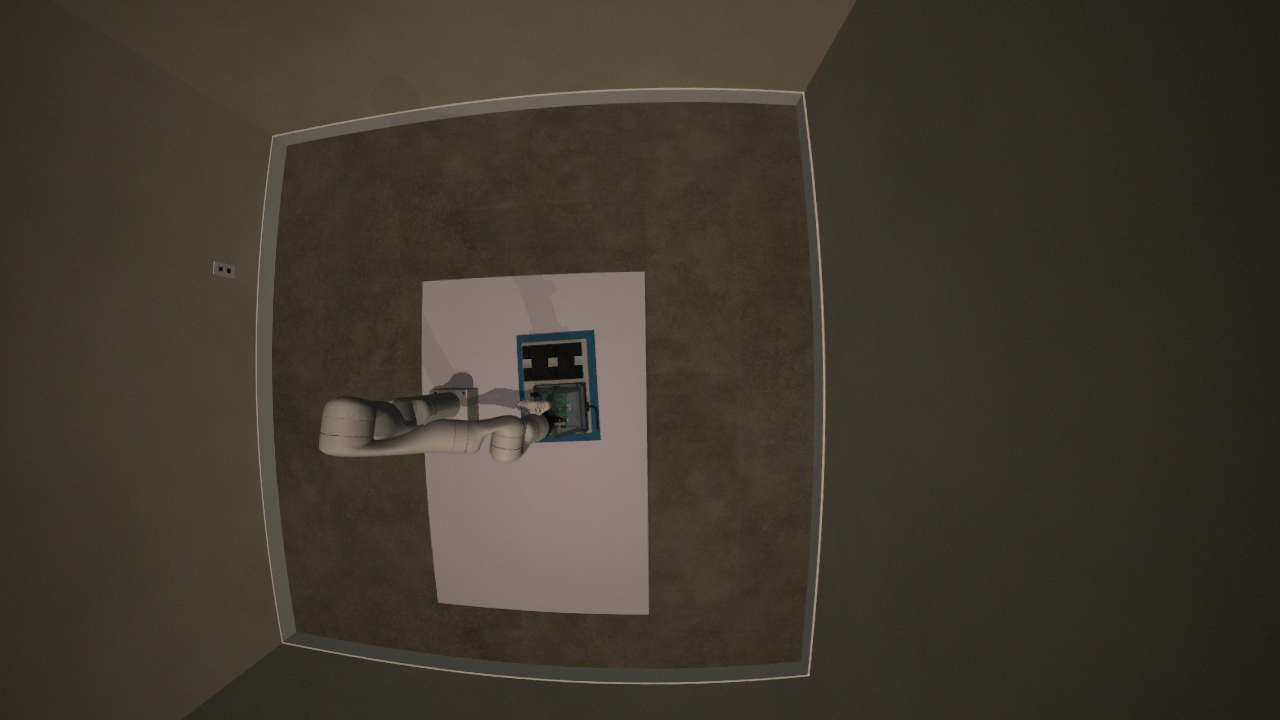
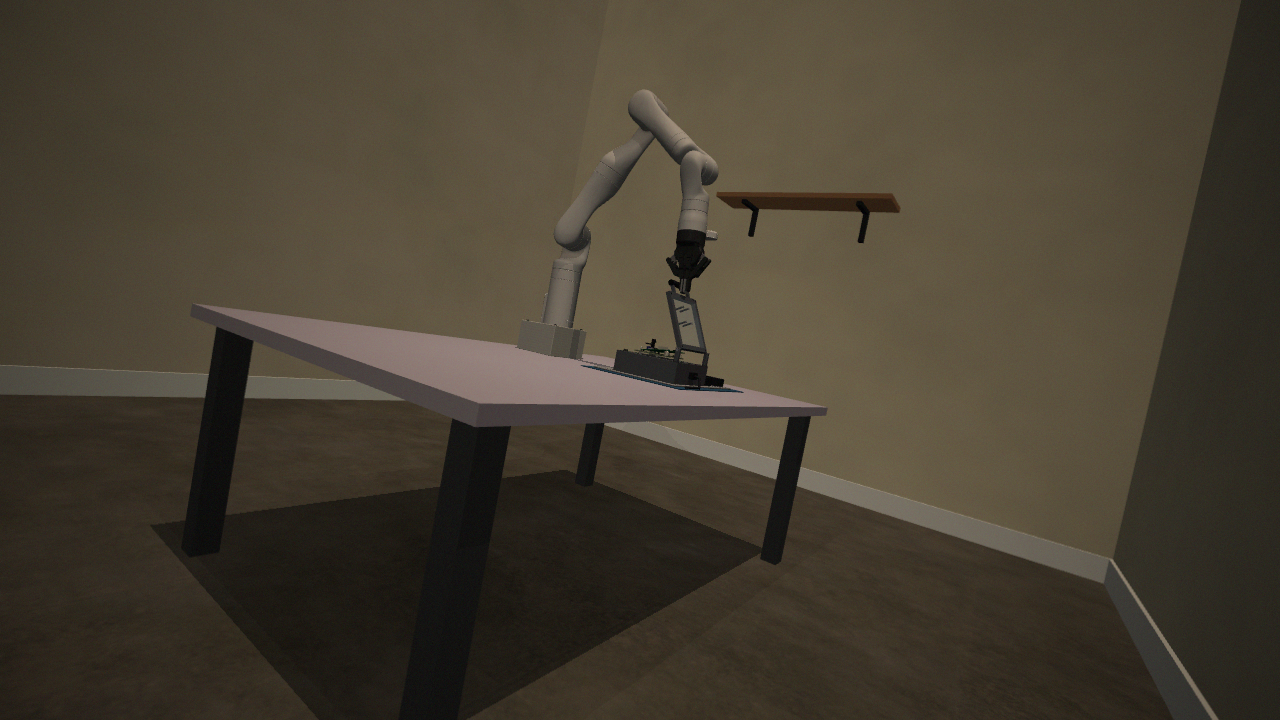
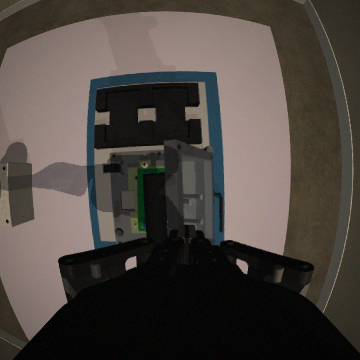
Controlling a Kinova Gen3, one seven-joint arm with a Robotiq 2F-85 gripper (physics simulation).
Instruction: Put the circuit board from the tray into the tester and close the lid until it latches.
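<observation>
The green circuit board (image 3: 140, 200) (image 1: 565, 400) lies in the grey tester (image 3: 119, 214) (image 2: 653, 365), partly hidden by the lid. The tester's lid (image 3: 193, 186) (image 2: 687, 323) stands close to upright, leaning a little over the board. The black tray (image 3: 125, 125) (image 1: 555, 360) behind the tester is empty. My gripper (image 3: 185, 234) (image 2: 685, 285) (image 1: 547, 407) is shut and empty. Its tips are at the top edge of the raised lid.
Tray and tester sit on a blue mat (image 3: 91, 143) (image 1: 555, 335) on the pale table (image 1: 536, 537) (image 2: 402, 357) (image 3: 250, 107). The arm's base block (image 3: 16, 193) (image 2: 550, 337) stands to the left of the mat. A wooden wall shelf (image 2: 805, 200) hangs behind the arm.
</observation>
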